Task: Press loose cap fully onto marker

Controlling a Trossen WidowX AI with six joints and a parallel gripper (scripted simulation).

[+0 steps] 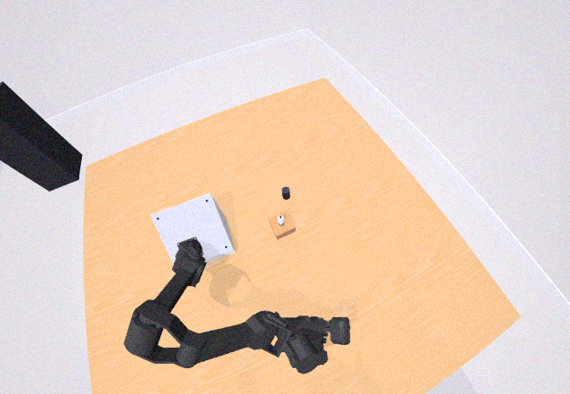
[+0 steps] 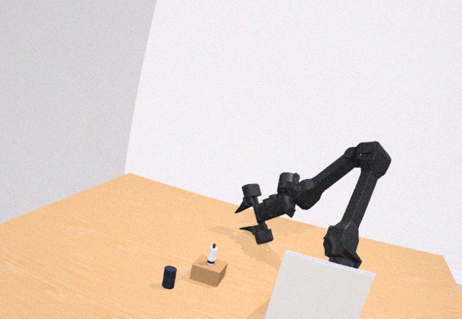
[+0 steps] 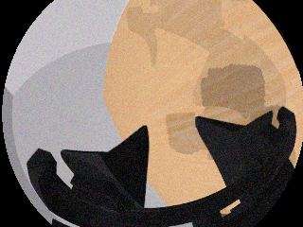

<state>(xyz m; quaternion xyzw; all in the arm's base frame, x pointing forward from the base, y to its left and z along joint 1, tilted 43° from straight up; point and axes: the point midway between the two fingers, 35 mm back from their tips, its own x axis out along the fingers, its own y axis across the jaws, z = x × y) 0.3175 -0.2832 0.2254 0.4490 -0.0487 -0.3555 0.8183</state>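
The dark marker cap is 47 cm to the left of my gripper tip, 1 cm below it and 1 cm ahead of it. The rest, counted from my gripper tip: brown holder block (36 cm to the left, 4 cm behind, 1 cm below).
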